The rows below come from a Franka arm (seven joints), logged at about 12 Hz.
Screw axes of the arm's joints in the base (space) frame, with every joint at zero. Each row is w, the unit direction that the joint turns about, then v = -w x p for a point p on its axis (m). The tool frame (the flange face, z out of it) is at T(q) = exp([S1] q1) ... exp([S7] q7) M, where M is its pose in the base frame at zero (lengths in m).
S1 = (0, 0, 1, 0, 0, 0)
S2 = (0, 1, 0, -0.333, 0, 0)
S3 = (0, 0, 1, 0, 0, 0)
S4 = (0, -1, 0, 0.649, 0, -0.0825)
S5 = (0, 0, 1, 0, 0, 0)
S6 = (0, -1, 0, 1.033, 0, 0)
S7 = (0, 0, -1, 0, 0.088, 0)
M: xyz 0.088 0 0.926 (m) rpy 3.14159 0 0 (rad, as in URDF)
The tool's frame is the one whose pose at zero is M.
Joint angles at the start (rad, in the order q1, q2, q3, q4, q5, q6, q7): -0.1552 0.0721 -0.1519 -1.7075 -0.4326 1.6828 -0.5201
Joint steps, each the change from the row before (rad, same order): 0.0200 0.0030 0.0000 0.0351 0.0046 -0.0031 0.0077; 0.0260 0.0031 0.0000 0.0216 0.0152 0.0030 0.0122; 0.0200 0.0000 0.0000 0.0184 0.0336 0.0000 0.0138; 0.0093 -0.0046 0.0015 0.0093 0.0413 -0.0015 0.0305; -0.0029 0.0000 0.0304 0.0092 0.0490 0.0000 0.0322; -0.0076 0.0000 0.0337 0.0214 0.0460 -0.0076 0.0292; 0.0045 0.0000 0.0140 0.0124 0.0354 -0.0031 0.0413; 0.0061 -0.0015 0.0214 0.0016 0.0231 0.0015 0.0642; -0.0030 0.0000 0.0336 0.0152 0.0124 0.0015 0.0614; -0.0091 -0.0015 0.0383 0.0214 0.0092 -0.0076 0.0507; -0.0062 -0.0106 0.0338 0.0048 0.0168 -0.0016 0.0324; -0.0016 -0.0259 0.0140 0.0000 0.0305 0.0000 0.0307
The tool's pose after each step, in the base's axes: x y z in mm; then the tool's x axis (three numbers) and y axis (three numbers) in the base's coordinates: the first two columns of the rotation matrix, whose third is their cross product. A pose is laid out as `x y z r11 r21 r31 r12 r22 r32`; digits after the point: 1 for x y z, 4 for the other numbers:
546.1 -200.3 552.5 0.9349 0.2272 -0.2726 0.3122 -0.8918 0.3274
554.2 -185.1 560.6 0.9392 0.2419 -0.2436 0.3149 -0.8896 0.3307
559.7 -171.3 568.1 0.9456 0.2502 -0.2077 0.3071 -0.8972 0.3173
561.6 -161.6 573.6 0.9575 0.2343 -0.1685 0.2758 -0.9147 0.2953
567.1 -142.4 576.3 0.9639 0.2325 -0.1295 0.2593 -0.9298 0.2613
571.7 -124.1 584.5 0.9693 0.2287 -0.0901 0.2436 -0.9426 0.2285
574.7 -110.6 589.3 0.9767 0.2063 -0.0590 0.2141 -0.9556 0.2026
577.6 -92.9 590.5 0.9847 0.1711 -0.0342 0.1744 -0.9673 0.1843
581.1 -74.8 597.7 0.9900 0.1412 -0.0032 0.1396 -0.9745 0.1758
582.7 -57.8 607.9 0.9927 0.1187 0.0231 0.1132 -0.9794 0.1672
581.1 -40.5 616.1 0.9926 0.1128 0.0451 0.1049 -0.9831 0.1502
574.2 -29.8 630.7 0.9926 0.0926 0.0790 0.0825 -0.9890 0.1227

